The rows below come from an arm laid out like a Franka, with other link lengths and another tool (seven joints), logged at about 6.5 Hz.
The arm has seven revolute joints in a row. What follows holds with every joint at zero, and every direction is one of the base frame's.
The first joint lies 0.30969 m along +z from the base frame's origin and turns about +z.
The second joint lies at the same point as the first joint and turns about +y.
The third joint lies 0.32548 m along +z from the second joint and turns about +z.
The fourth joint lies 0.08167 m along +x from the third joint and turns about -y.
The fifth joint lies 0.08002 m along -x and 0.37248 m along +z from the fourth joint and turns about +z.
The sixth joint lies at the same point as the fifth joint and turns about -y.
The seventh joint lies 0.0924 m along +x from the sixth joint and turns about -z.
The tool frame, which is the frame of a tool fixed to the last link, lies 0.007 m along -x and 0.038 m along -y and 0.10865 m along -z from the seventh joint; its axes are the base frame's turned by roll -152.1, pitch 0 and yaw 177.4 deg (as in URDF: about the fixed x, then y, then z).
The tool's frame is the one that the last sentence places.
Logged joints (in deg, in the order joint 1, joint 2, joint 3, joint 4, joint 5, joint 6, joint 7), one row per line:
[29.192, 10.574, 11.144, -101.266, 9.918, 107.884, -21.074]
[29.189, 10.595, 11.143, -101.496, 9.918, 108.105, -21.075]
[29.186, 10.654, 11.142, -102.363, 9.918, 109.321, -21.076]
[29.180, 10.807, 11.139, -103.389, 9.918, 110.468, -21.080]
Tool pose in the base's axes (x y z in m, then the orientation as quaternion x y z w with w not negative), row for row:
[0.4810, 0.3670, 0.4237, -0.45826, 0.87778, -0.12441, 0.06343]
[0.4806, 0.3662, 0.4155, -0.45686, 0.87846, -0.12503, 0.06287]
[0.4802, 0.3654, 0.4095, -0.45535, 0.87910, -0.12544, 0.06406]
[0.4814, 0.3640, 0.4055, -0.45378, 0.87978, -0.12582, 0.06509]
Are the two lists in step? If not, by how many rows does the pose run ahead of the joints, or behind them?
The pose runs 2 rows ahead of the joints: the pose in row i belongs to the joints in row i + 2.
